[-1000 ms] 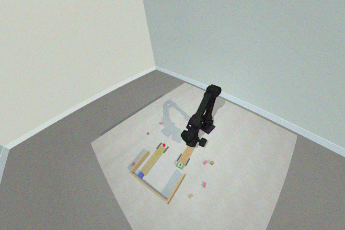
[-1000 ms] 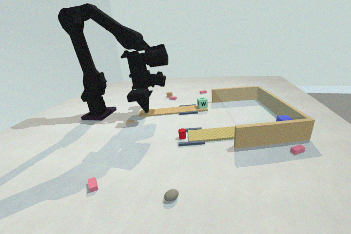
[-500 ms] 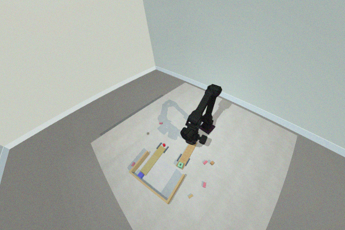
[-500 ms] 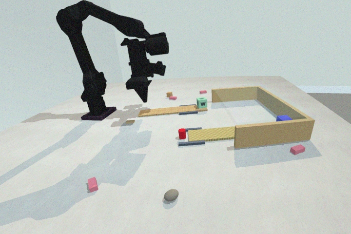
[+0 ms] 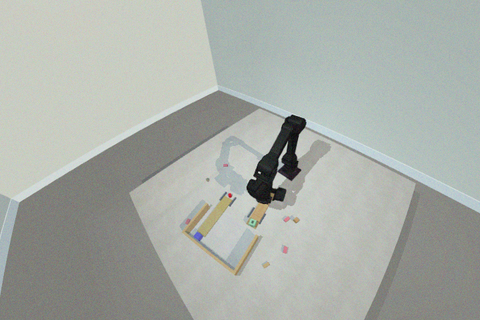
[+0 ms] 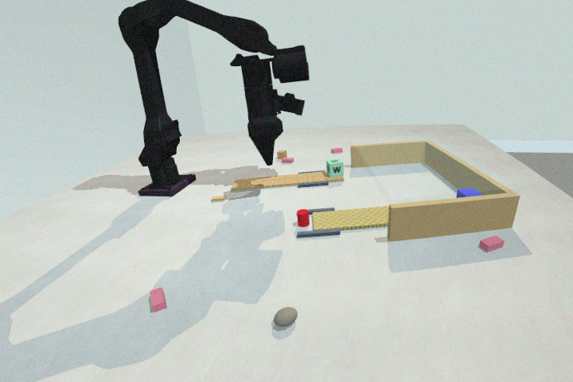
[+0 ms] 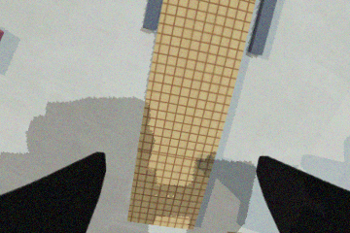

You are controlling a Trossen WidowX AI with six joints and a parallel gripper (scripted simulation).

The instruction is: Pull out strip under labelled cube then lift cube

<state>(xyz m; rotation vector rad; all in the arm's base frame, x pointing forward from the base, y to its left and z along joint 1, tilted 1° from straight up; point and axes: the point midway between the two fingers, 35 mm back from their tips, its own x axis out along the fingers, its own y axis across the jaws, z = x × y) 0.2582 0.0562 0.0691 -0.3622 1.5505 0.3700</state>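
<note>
My gripper tip is 130 mm short of the labelled cube, 50 mm to the right of it and 30 mm above it. Round my gripper tip: red cylinder: 120 mm ahead, 160 mm to the right, 40 mm below; grey pebble: 160 mm ahead, 350 mm to the right, 50 mm below; tan block: 40 mm behind, 180 mm to the left, 40 mm below.
</note>
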